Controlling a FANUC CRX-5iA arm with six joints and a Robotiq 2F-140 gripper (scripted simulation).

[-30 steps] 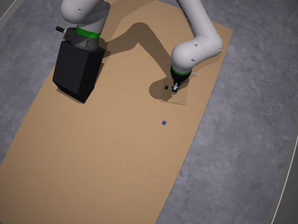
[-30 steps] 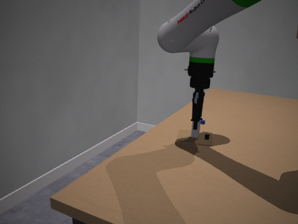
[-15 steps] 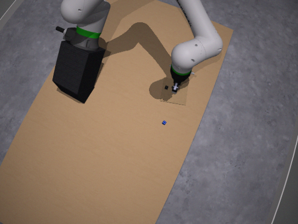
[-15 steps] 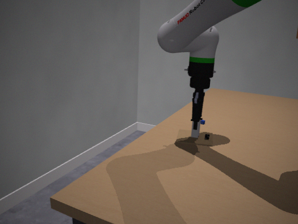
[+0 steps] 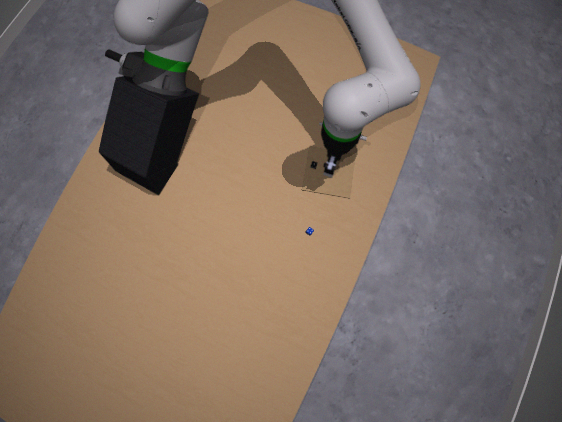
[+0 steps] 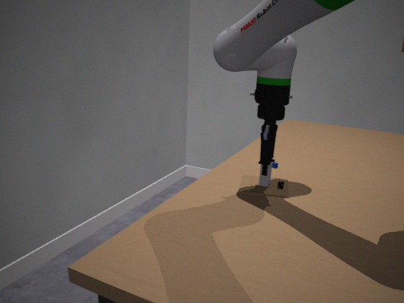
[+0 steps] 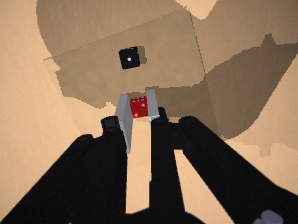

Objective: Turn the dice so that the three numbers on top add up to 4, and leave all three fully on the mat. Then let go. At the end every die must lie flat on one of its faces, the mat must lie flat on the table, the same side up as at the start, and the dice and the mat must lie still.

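The red die lies 3 cm below my hand. The rest, counted from my hand: blue die (19 cm to the right, 3 cm below, 3 cm ahead); then black die (5 cm behind, 3 cm below, 1 cm to the right); then tan mat (4 cm below).
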